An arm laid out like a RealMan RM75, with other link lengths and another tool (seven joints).
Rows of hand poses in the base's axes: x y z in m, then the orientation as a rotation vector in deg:
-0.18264 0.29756 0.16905 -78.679 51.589 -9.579
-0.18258 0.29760 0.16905 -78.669 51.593 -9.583
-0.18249 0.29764 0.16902 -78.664 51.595 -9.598
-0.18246 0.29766 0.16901 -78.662 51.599 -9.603
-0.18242 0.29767 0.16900 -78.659 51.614 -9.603
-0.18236 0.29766 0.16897 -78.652 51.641 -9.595
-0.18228 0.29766 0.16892 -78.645 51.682 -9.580
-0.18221 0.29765 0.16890 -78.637 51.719 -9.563
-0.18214 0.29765 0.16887 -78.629 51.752 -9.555
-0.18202 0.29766 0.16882 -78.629 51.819 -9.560
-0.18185 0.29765 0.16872 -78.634 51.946 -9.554
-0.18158 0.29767 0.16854 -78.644 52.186 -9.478
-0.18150 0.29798 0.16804 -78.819 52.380 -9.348
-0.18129 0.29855 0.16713 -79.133 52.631 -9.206
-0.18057 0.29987 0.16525 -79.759 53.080 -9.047
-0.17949 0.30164 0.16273 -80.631 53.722 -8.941
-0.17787 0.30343 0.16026 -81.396 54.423 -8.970
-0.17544 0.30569 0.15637 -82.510 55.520 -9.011
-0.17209 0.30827 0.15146 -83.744 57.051 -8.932
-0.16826 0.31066 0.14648 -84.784 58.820 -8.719
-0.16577 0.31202 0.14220 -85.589 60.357 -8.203
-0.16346 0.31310 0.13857 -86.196 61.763 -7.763
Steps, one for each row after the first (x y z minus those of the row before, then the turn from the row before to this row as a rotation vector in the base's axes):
0.00006 0.00004 0.00000 0.007 -0.002 -0.008
0.00009 0.00004 -0.00003 -0.002 -0.008 -0.012
0.00003 0.00002 -0.00001 -0.001 0.000 -0.006
0.00004 0.00001 -0.00001 0.001 0.010 -0.009
0.00006 -0.00001 -0.00003 0.006 0.022 -0.013
0.00008 0.00000 -0.00005 0.007 0.036 -0.016
0.00007 -0.00001 -0.00002 0.009 0.034 -0.013
0.00007 0.00000 -0.00003 0.006 0.026 -0.016
0.00012 0.00001 -0.00005 -0.010 0.046 -0.041
0.00017 -0.00001 -0.00010 -0.017 0.096 -0.067
0.00027 0.00002 -0.00018 -0.007 0.215 -0.086
0.00008 0.00031 -0.00050 -0.125 0.251 0.026
0.00021 0.00057 -0.00091 -0.249 0.333 0.047
0.00072 0.00132 -0.00188 -0.539 0.561 0.048
0.00108 0.00177 -0.00252 -0.799 0.732 -0.012
0.00162 0.00179 -0.00247 -0.768 0.675 -0.161
0.00243 0.00226 -0.00389 -1.129 1.036 -0.277
0.00335 0.00258 -0.00491 -1.247 1.433 -0.416
0.00383 0.00239 -0.00498 -1.067 1.615 -0.544
0.00249 0.00136 -0.00428 -0.712 1.551 -0.327
0.00231 0.00108 -0.00363 -0.563 1.363 -0.362

